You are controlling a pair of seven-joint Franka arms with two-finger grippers.
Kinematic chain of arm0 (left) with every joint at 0, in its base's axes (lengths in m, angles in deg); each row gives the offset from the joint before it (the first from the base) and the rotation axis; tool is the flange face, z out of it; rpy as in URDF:
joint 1: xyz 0 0 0.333 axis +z
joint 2: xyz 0 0 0 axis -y
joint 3: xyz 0 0 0.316 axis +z
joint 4: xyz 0.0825 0 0 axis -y
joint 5: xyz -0.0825 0 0.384 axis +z
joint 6: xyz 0 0 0 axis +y
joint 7: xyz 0.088 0 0 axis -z
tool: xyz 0 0 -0.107 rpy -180 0 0
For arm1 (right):
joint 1: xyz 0 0 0.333 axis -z
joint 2: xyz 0 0 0 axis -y
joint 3: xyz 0 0 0.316 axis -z
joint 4: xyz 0.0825 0 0 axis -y
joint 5: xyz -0.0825 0 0.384 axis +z
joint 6: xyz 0 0 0 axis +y
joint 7: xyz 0.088 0 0 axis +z
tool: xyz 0 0 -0.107 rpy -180 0 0
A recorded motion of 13 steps. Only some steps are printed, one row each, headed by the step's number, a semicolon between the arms.
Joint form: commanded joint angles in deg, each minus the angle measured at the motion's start. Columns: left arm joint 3, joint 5, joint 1, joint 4, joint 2, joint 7, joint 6; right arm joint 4, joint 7, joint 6, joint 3, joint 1, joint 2, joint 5.
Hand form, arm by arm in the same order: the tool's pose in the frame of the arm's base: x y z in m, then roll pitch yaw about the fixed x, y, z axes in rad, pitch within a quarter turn. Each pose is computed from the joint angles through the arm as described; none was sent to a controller.
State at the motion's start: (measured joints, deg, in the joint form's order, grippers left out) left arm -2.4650 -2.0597 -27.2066 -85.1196 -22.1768 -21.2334 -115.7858; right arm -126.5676 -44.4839 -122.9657 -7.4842 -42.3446 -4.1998 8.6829
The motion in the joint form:
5: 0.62 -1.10 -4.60 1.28 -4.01 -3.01 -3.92; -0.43 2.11 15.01 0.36 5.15 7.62 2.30
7: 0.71 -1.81 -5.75 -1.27 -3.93 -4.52 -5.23; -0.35 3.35 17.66 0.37 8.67 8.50 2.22
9: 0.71 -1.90 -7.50 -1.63 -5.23 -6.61 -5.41; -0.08 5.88 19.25 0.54 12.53 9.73 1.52
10: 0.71 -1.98 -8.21 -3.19 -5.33 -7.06 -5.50; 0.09 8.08 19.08 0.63 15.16 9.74 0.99
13: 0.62 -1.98 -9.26 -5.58 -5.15 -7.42 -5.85; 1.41 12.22 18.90 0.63 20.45 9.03 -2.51
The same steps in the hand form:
5: 0.5893 -0.3910 0.4357 3.0114 -0.1257 -0.1282; 0.3374 0.3498 0.3838 3.0651 0.3094 -0.0636
7: 0.5775 -0.3998 0.4172 3.0085 -0.0994 -0.1151; 0.3529 0.3249 0.3893 3.0512 0.3320 -0.1013
9: 0.5657 -0.4178 0.3986 3.0162 -0.0711 -0.1095; 0.3720 0.2969 0.3999 3.0578 0.3297 -0.1174
10: 0.5566 -0.4221 0.3844 3.0285 -0.0459 -0.1145; 0.3870 0.2788 0.4013 3.0687 0.3228 -0.1207
13: 0.5419 -0.4283 0.3673 3.0444 -0.0170 -0.1286; 0.4194 0.2408 0.4048 3.0578 0.2862 -0.1165

